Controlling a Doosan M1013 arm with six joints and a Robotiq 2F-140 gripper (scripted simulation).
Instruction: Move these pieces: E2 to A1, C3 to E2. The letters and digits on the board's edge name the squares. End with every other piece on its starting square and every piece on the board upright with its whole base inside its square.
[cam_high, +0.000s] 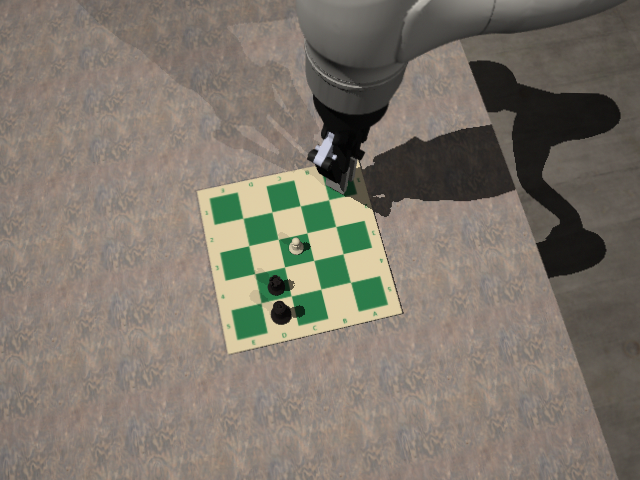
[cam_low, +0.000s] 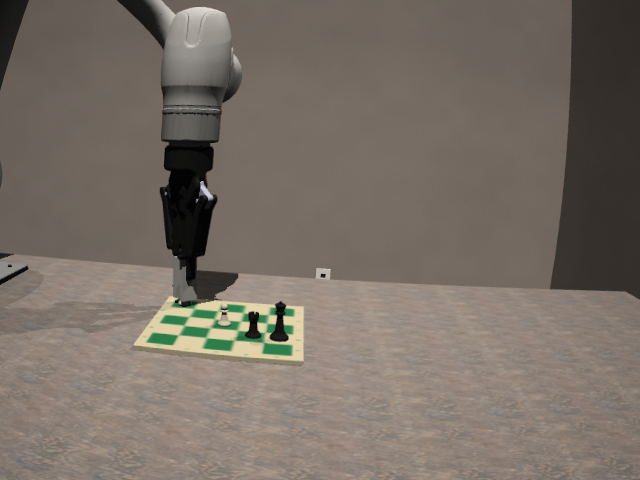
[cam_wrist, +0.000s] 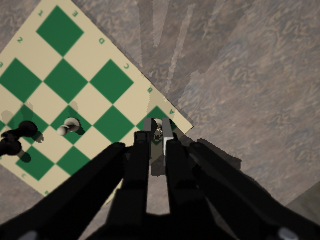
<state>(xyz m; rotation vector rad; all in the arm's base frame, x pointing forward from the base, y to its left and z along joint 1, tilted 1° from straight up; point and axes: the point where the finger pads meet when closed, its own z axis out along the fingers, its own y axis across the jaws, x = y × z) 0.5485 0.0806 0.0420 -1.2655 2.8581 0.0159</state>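
The white piece lies 3 cm below my hand. From my hand the other things lie so: white pawn 8 cm ahead, 7 cm to the right, 3 cm below; then black queen 16 cm ahead, 11 cm to the right, 2 cm below; then chessboard 8 cm ahead, 7 cm to the right, 5 cm below.
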